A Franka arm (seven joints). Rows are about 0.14 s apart.
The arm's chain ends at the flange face. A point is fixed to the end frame.
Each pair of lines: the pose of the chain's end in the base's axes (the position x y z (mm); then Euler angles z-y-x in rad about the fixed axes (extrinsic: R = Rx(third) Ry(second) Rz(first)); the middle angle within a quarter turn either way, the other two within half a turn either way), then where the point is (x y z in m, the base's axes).
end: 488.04 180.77 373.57 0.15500 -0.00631 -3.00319
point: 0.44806 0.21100 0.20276
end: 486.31 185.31 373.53 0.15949 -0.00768 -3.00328
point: 0.44613 0.21569 0.20279
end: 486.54 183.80 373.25 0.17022 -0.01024 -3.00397
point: 0.44598 0.21446 0.20265
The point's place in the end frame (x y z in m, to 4 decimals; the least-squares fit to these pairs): -0.0394 -0.0003 0.1736
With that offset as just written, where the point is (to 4 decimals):
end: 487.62 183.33 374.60 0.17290 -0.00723 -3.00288
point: 0.4476 0.2143 0.2039
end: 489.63 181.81 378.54 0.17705 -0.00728 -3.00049
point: 0.4496 0.2133 0.2080
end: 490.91 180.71 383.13 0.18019 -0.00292 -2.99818
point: 0.4517 0.2128 0.2125
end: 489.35 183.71 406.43 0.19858 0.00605 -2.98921
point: 0.4518 0.2181 0.2358
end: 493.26 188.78 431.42 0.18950 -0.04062 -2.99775
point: 0.4476 0.2211 0.2624
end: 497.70 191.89 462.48 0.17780 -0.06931 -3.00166
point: 0.4470 0.2229 0.2947
